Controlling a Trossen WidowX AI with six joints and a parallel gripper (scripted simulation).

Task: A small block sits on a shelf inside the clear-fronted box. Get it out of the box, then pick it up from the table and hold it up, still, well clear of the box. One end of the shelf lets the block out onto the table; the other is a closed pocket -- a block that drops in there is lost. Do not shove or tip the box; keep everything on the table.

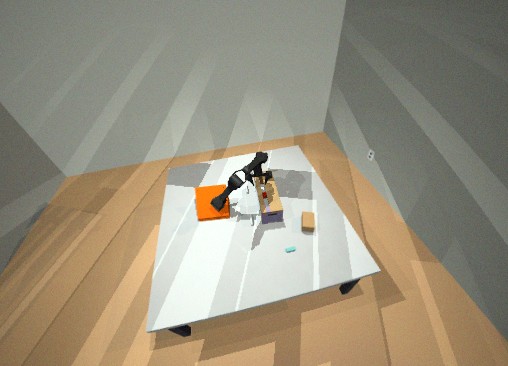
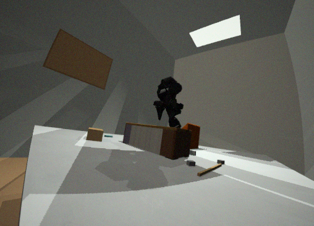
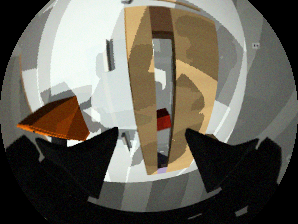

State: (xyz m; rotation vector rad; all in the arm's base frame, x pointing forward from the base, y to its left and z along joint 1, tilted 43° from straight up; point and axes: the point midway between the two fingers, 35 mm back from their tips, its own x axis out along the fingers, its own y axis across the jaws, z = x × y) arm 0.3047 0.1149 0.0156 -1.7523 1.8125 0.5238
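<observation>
Right now my gripper tip is 100 mm above the box, 30 mm to the left of it and 10 mm short of it. From my gripper tip the other things lie so: thin wooden stick 310 mm to the left, 160 mm below, 100 mm ahead; then brown block 280 mm ahead, 270 mm to the right, 130 mm below; then red block 80 mm below, 30 mm to the right, 30 mm ahead.
</observation>
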